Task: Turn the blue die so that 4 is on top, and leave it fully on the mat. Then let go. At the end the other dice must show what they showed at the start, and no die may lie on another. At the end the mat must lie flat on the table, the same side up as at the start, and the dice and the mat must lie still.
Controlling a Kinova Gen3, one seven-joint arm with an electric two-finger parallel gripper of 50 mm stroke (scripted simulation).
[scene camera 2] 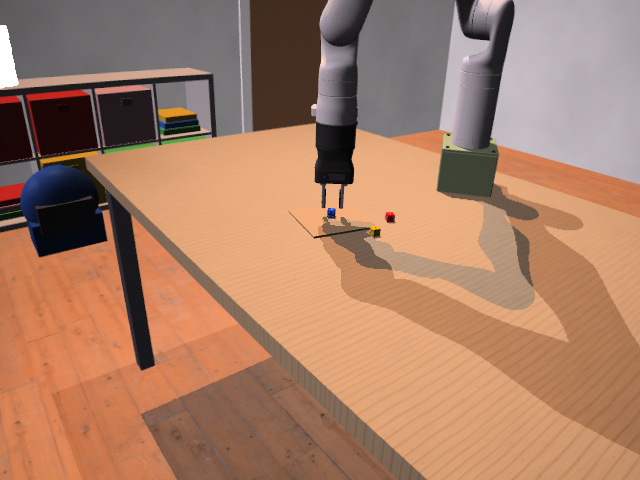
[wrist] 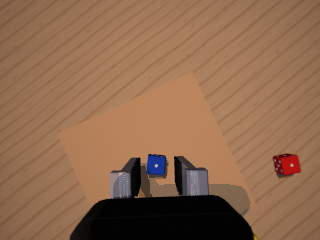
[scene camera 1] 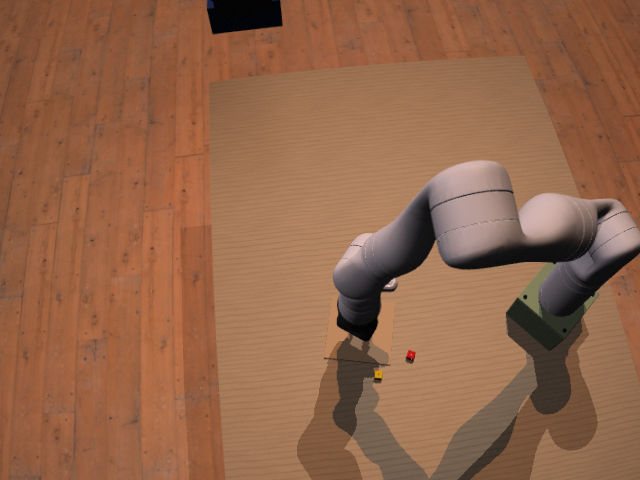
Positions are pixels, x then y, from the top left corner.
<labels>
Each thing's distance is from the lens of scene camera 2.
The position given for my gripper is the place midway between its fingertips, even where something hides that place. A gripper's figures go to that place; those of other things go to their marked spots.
my gripper (scene camera 2: 332, 206): 98 cm
tan mat (scene camera 2: 314, 220): 98 cm
</labels>
